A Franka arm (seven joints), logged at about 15 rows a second.
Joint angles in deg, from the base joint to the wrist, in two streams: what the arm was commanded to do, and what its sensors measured. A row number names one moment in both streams.
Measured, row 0:
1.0 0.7 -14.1 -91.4 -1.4 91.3 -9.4
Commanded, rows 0 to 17:
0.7 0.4 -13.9 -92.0 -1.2 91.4 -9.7
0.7 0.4 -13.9 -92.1 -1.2 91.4 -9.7
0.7 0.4 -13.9 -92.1 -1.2 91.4 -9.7
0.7 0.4 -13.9 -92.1 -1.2 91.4 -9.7
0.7 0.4 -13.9 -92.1 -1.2 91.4 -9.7
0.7 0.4 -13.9 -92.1 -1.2 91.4 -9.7
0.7 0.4 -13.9 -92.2 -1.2 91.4 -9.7
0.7 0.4 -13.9 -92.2 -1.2 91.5 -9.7
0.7 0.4 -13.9 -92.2 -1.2 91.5 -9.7
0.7 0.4 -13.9 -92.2 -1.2 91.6 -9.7
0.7 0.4 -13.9 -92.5 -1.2 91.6 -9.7
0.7 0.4 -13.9 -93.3 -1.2 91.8 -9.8
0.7 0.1 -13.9 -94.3 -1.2 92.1 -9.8
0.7 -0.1 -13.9 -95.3 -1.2 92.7 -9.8
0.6 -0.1 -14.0 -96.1 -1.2 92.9 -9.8
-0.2 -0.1 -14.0 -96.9 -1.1 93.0 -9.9
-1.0 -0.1 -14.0 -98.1 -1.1 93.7 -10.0
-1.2 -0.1 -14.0 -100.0 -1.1 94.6 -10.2
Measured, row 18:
0.2 0.7 -14.2 -96.2 -1.4 92.6 -9.4
